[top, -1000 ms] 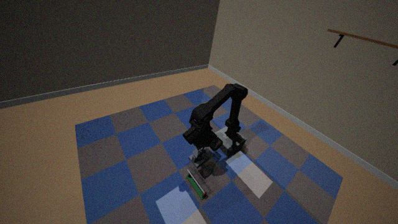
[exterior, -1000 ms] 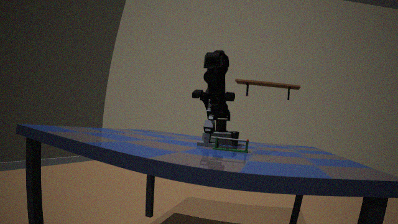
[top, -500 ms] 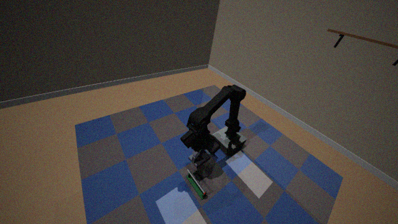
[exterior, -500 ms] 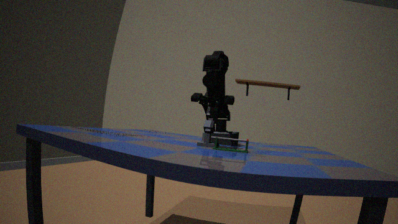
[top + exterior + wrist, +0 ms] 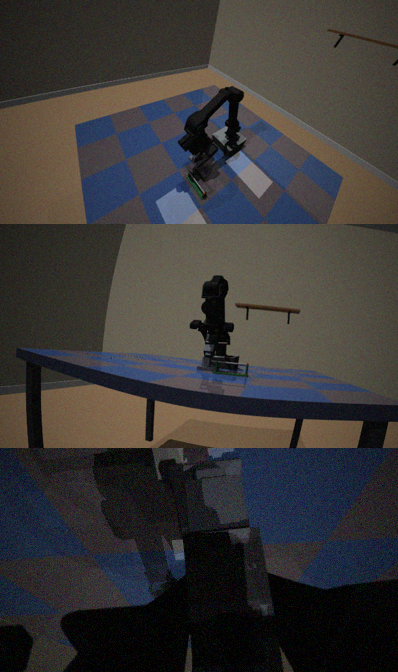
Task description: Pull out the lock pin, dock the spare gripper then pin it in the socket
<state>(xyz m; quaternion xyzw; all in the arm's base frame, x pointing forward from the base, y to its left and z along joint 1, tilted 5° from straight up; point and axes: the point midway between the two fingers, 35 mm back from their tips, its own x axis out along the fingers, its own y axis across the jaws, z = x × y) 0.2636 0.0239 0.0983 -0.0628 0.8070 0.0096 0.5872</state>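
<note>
Right now the spare gripper is 10 mm ahead of my gripper tip and 10 mm above it. Also, from my gripper tip: socket: 30 mm ahead, 10 mm to the left, 60 mm below; green rack: 120 mm ahead, 130 mm to the left, 90 mm below.
</note>
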